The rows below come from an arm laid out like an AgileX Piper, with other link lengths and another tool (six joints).
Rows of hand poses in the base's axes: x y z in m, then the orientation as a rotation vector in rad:
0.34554, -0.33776, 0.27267, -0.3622, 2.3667, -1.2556
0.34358, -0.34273, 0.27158, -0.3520, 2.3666, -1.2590
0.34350, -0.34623, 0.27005, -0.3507, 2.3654, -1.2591
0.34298, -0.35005, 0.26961, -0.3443, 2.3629, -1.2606
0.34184, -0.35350, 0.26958, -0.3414, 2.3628, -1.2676
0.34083, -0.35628, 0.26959, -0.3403, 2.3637, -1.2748
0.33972, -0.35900, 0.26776, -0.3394, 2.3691, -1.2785
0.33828, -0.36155, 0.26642, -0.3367, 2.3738, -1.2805
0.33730, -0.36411, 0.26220, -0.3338, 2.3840, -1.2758
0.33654, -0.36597, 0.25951, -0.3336, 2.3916, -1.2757
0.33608, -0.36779, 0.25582, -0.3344, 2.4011, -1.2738
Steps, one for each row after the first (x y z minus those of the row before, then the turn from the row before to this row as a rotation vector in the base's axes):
-0.00196, -0.00497, -0.00109, -0.0005, -0.0036, -0.0069
-0.00008, -0.00350, -0.00153, -0.0001, -0.0015, -0.0002
-0.00052, -0.00382, -0.00044, -0.0005, -0.0043, -0.0031
-0.00114, -0.00345, -0.00003, -0.0042, 0.0005, -0.0040
-0.00101, -0.00278, 0.00001, -0.0044, 0.0021, -0.0035
-0.00111, -0.00272, -0.00183, -0.0010, 0.0049, -0.0041
-0.00144, -0.00255, -0.00134, 0.0002, 0.0031, -0.0043
-0.00098, -0.00256, -0.00422, 0.0060, 0.0057, -0.0045
-0.00076, -0.00186, -0.00269, 0.0019, 0.0060, -0.0034
-0.00046, -0.00182, -0.00369, 0.0034, 0.0074, -0.0031

